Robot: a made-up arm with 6 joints. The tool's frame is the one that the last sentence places. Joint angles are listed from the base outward.
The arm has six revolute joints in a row. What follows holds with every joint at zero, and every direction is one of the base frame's.
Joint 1 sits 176.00 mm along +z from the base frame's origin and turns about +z.
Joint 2 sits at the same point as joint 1 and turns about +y.
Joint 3 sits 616.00 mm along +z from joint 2 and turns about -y.
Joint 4 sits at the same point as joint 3 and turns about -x.
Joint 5 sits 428.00 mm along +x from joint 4 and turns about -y.
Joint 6 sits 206.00 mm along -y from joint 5 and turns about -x.
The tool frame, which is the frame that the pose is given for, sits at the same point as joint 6; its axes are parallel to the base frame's.
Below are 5 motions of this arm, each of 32 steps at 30 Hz.
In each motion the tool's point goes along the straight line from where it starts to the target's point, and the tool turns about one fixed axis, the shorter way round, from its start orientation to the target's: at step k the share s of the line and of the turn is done. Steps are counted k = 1, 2, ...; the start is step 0. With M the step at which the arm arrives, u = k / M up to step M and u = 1 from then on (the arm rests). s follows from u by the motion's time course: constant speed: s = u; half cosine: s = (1 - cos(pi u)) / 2; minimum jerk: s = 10 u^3 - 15 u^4 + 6 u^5.
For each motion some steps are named. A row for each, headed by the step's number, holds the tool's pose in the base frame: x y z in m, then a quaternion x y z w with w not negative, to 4 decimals.
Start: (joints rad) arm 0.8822 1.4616 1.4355 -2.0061 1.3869 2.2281
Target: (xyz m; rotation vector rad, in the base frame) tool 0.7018 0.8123 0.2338 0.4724 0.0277 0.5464
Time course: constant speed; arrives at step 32
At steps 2, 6, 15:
2: 0.5978 0.8520 0.0570 -0.2017 0.2565 -0.1413 0.9346
6: 0.6116 0.8467 0.0806 -0.1449 0.2283 -0.0865 0.9588
15: 0.6428 0.8348 0.1336 -0.0138 0.1589 0.0387 0.9864

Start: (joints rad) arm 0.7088 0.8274 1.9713 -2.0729 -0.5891 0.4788
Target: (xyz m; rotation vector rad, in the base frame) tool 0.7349 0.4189 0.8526 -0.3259 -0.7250 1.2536
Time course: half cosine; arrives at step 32
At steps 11, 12, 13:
11: 0.5908 0.5468 0.8932 0.3445 -0.1947 0.7721 0.4973
12: 0.5995 0.5391 0.8907 0.3166 -0.2055 0.7676 0.5180
13: 0.6085 0.5311 0.8882 0.2871 -0.2164 0.7618 0.5389

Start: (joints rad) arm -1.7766 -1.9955 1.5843 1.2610 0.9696 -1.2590
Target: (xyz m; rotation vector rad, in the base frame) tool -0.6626 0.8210 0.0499 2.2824 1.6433 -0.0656
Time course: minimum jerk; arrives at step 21
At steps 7, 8, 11, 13, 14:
7: -0.0479 0.8519 -0.3349 0.9099 0.2767 -0.1618 0.2634
8: -0.1064 0.8490 -0.2983 0.9045 0.3074 -0.1492 0.2552
11: -0.3083 0.8388 -0.1719 0.8776 0.4105 -0.1046 0.2246
13: -0.4408 0.8322 -0.0889 0.8531 0.4750 -0.0744 0.2027
14: -0.4993 0.8292 -0.0523 0.8406 0.5026 -0.0609 0.1927

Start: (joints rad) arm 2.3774 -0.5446 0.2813 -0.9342 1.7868 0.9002
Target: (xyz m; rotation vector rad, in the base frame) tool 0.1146 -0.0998 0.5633 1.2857 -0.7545 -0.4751
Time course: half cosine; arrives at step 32
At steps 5, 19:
5: 0.0235 0.1377 0.8851 0.7283 -0.0363 0.1254 0.6727
19: 0.0802 -0.0102 0.6846 0.6538 -0.2311 -0.0877 0.7151

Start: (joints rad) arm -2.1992 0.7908 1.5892 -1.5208 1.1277 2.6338
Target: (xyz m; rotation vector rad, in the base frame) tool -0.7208 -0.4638 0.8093 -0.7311 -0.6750 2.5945
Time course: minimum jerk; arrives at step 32
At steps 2, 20, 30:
2: -0.5284 -0.7085 0.7723 0.1391 -0.1866 0.9533 0.1924
20: -0.6677 -0.5313 0.7991 -0.1505 -0.2281 0.9436 0.1868
30: -0.7204 -0.4643 0.8092 -0.2579 -0.2389 0.9186 0.1805

